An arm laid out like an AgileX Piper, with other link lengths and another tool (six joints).
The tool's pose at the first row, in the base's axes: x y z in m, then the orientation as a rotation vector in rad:
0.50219, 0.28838, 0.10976, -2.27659, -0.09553, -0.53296
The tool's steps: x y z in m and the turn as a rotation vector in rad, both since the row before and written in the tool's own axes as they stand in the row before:
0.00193, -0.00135, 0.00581, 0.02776, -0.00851, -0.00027
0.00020, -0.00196, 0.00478, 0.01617, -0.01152, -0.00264
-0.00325, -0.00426, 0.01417, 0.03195, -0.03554, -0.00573
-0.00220, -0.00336, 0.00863, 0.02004, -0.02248, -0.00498
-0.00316, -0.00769, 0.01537, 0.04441, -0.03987, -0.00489
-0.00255, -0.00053, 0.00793, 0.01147, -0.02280, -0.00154
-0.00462, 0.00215, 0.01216, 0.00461, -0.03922, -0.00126
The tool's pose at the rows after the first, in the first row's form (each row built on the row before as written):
0.50565, 0.29328, 0.10793, -2.25200, -0.10683, -0.51906
0.50695, 0.29809, 0.10655, -2.23959, -0.11948, -0.50498
0.50742, 0.31174, 0.09999, -2.21815, -0.15135, -0.46337
0.50689, 0.32063, 0.09662, -2.20438, -0.17276, -0.43796
0.50571, 0.33753, 0.09234, -2.17051, -0.20749, -0.38949
0.50476, 0.34425, 0.08748, -2.16445, -0.22360, -0.36374
0.50318, 0.35282, 0.07758, -2.16839, -0.24760, -0.32140

